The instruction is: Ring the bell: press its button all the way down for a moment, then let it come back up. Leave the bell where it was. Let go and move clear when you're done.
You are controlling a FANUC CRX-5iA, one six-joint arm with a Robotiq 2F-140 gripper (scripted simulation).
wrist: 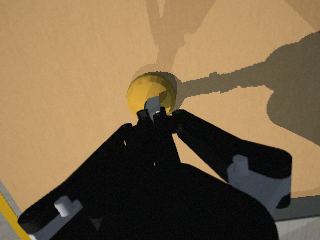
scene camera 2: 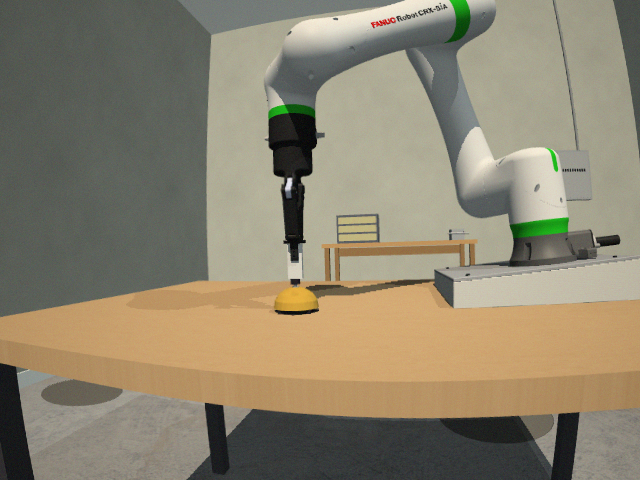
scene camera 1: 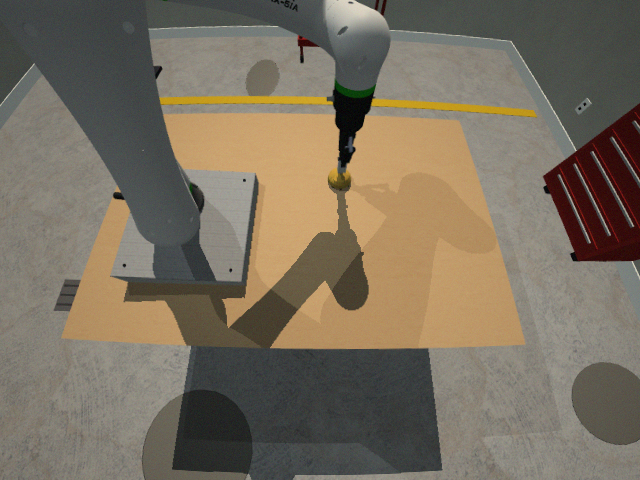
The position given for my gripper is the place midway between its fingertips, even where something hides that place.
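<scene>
Yellow dome bell (scene camera 2: 295,300) visible; the wrist view has the bell (wrist: 147,85) too. I also see my gripper (scene camera 2: 295,278), with further sightings of the gripper (scene camera 1: 341,171) and, again, of the gripper (wrist: 155,106).
</scene>
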